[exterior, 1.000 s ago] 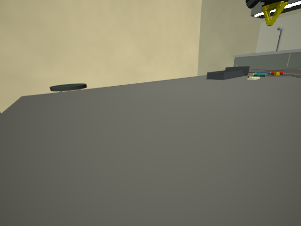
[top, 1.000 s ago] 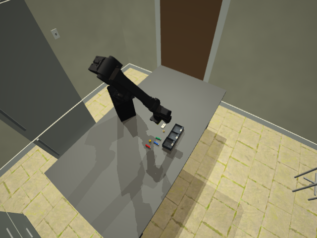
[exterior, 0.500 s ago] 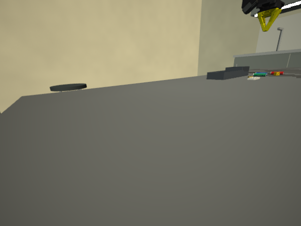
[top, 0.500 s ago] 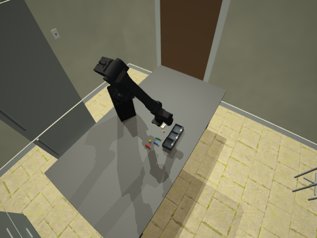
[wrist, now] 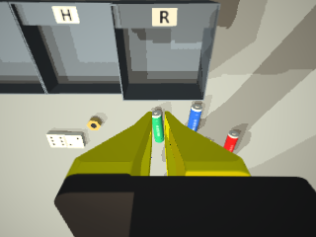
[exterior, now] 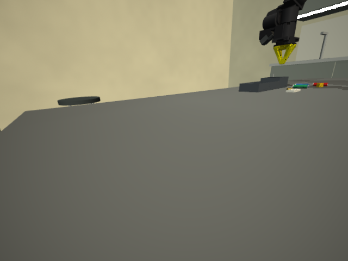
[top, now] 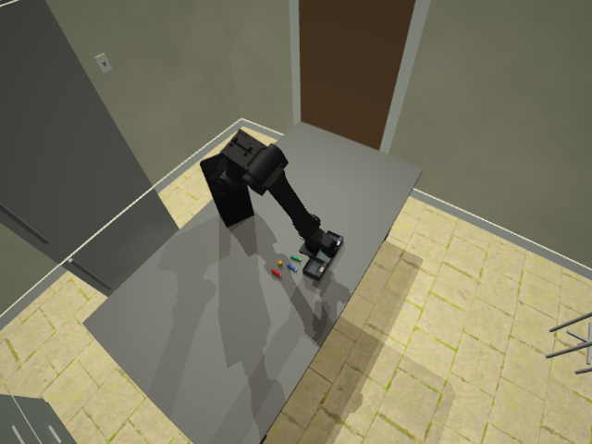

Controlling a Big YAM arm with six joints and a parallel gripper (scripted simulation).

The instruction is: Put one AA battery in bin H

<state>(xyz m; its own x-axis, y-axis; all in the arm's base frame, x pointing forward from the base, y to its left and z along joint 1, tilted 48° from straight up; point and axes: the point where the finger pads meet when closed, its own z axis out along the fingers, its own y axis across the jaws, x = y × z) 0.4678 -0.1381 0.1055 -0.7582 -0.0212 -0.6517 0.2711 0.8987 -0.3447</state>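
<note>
Now: hand 90 mm above the dark bin, 70 mm to the right of it and 50 mm short of it. Also, from my hand: blue battery 100 mm below, 80 mm behind, 20 mm to the right; then brass nut 110 mm to the left, 110 mm below, 40 mm behind; then green battery 100 mm below, 80 mm behind, 30 mm to the left.
</note>
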